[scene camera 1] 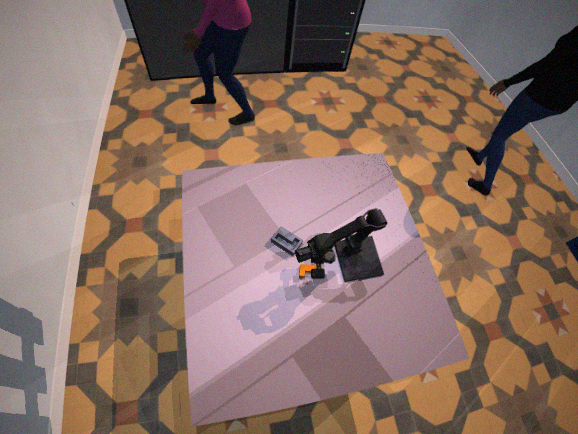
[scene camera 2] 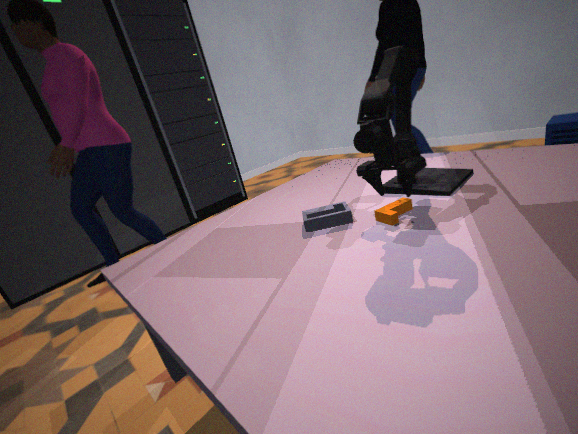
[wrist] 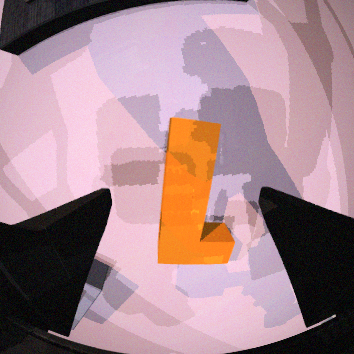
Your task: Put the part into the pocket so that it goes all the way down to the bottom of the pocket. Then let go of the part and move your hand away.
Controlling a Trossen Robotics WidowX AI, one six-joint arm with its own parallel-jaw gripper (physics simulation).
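Frame: origin at the arm's base, x right, y ahead, z up, level; millimetres.
Seen in the pictures: gripper, fingertip midpoint: (scene camera 1: 315, 266) (scene camera 2: 395, 196) (wrist: 186, 195); arm's base at its link origin: (scene camera 1: 349, 249).
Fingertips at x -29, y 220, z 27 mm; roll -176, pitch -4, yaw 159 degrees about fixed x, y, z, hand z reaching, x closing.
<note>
Offsets run from my fingertips to a thing's middle. Level surfaces: height alone.
The part is an orange L-shaped block @(dy +22, dx -10, dz -35 mm) (scene camera 1: 304, 270) (scene camera 2: 390, 212) (wrist: 187, 200) lying flat on the table, apart from the pocket block. The grey block with the L-shaped pocket @(dy +72, dx +188, dz -32 mm) (scene camera 1: 286, 241) (scene camera 2: 327, 219) stands on the table beside it; in the wrist view a piece of the block (wrist: 91, 294) shows behind the left finger. The pocket's recess looks empty. My gripper (scene camera 2: 396, 194) (wrist: 186, 195) is open and empty above the part. In the wrist view the part's long leg lies between the two fingertips, with its foot pointing right. In scene camera 1 the arm hides much of the gripper.
The arm's black base plate (scene camera 1: 361, 265) (scene camera 2: 457, 181) stands on the pink table @(dz -50 mm) (scene camera 1: 240, 390) (scene camera 2: 210, 320) near the part. A person in pink (scene camera 1: 227, 15) (scene camera 2: 80, 100) and a person in black (scene camera 1: 550, 80) (scene camera 2: 400, 25) stand beyond the table. Dark cabinets (scene camera 1: 260, 35) stand at the back.
</note>
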